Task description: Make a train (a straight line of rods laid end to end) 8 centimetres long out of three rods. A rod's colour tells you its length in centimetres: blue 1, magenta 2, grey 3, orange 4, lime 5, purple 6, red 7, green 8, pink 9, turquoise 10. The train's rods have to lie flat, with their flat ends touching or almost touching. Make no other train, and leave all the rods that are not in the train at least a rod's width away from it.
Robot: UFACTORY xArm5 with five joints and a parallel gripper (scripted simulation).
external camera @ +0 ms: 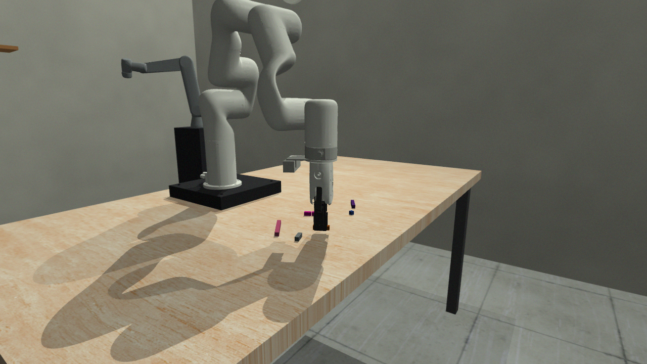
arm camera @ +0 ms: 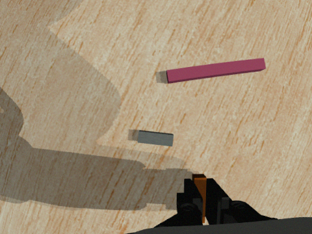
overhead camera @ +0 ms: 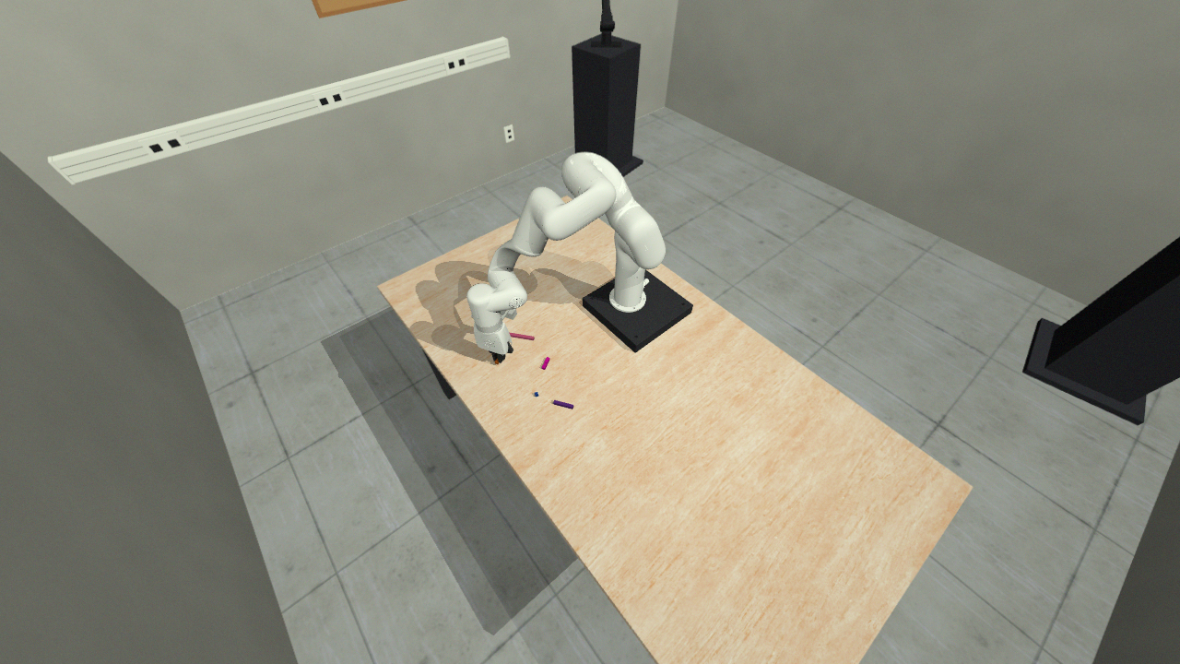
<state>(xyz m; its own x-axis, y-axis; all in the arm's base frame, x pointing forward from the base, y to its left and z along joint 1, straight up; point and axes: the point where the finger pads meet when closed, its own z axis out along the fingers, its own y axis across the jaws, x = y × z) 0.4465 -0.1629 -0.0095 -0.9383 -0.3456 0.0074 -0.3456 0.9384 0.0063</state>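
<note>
Right now my hand is 30 mm past the grey rod, 50 mm to the left of it and 30 mm above it. Round my hand: orange rod: 20 mm below; pink rod: 110 mm behind, 20 mm to the right, 30 mm below; blue rod: 10 mm ahead, 180 mm to the left, 30 mm below.
</note>
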